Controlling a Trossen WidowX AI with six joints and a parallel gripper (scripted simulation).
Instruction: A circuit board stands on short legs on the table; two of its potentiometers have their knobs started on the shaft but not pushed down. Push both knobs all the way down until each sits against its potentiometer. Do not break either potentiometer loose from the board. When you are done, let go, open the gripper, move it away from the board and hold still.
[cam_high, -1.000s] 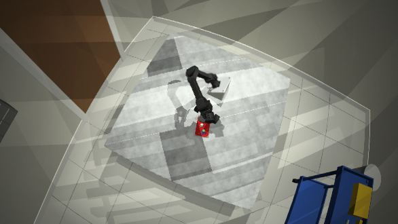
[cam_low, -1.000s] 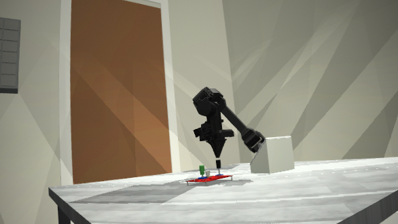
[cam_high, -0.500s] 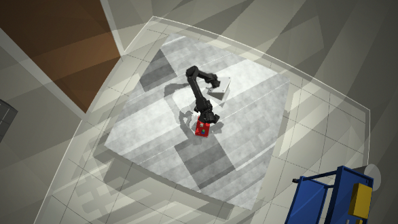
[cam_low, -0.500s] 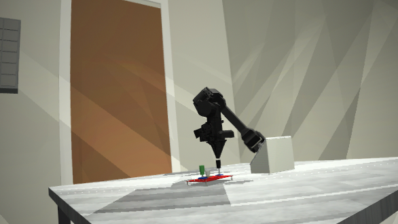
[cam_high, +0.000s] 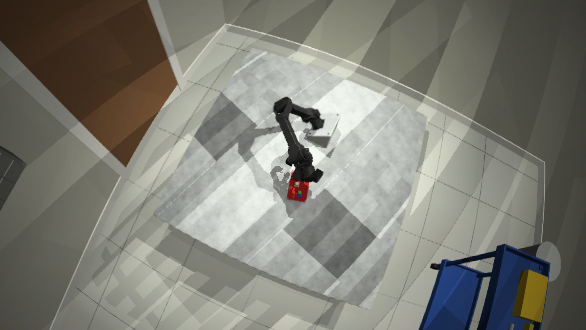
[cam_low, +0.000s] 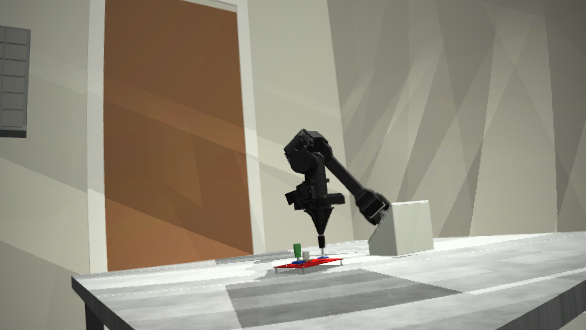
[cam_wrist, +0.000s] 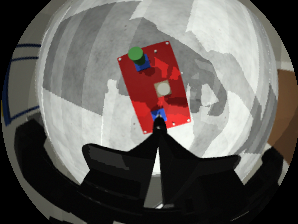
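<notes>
The black knob is 1 cm below my gripper tip. Also, from my gripper tip: green knob (10 cm ahead, 3 cm below, 1 cm to the left).
</notes>
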